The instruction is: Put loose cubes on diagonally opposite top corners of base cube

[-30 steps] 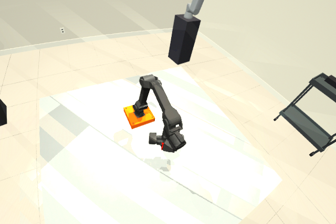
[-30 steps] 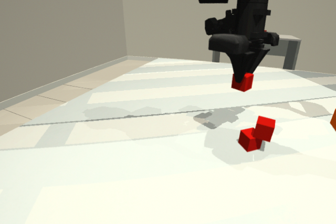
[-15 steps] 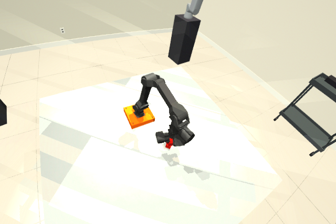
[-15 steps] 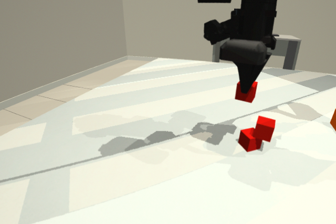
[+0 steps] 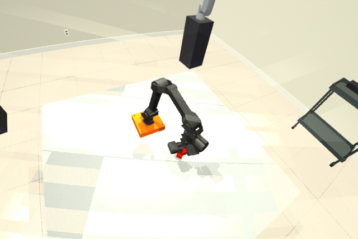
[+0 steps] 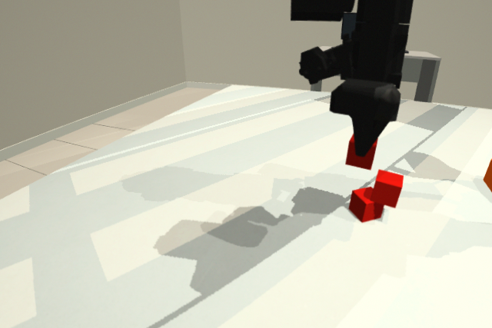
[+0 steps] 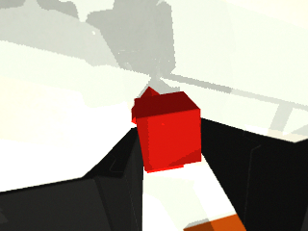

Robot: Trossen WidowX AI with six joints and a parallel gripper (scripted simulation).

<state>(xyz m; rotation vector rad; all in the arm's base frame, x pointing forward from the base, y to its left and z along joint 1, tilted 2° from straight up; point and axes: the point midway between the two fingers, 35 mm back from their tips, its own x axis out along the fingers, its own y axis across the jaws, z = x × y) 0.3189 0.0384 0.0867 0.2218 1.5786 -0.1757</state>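
My gripper tip is now 80 mm above the cube, 20 mm past it and 10 mm to the right of it.
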